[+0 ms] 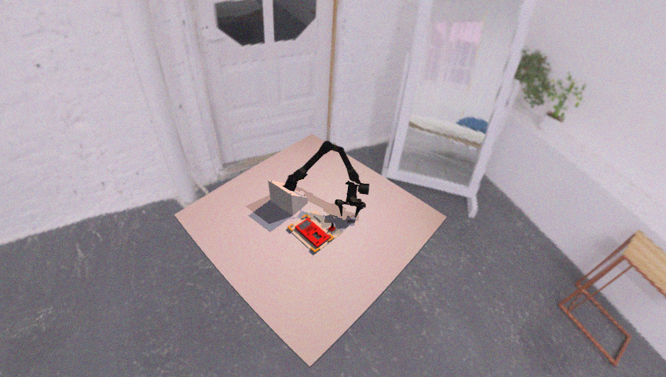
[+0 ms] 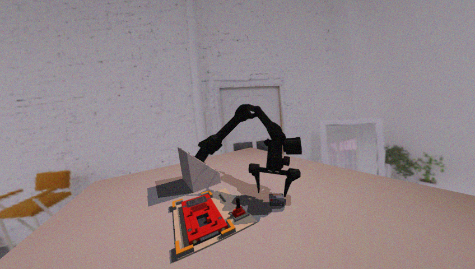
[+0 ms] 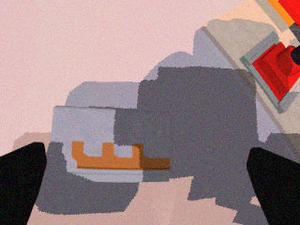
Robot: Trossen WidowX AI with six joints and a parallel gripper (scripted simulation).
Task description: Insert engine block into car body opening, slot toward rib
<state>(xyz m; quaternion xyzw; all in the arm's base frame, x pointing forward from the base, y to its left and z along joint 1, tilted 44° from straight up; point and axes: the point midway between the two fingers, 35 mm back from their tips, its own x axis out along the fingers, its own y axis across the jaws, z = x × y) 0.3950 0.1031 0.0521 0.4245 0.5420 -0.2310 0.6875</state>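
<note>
The engine block lies 2 cm below my gripper tip, 1 cm to the left of it and 1 cm ahead of it. The rest, counted from my gripper tip: black peg (12 cm to the right, 4 cm behind).
</note>
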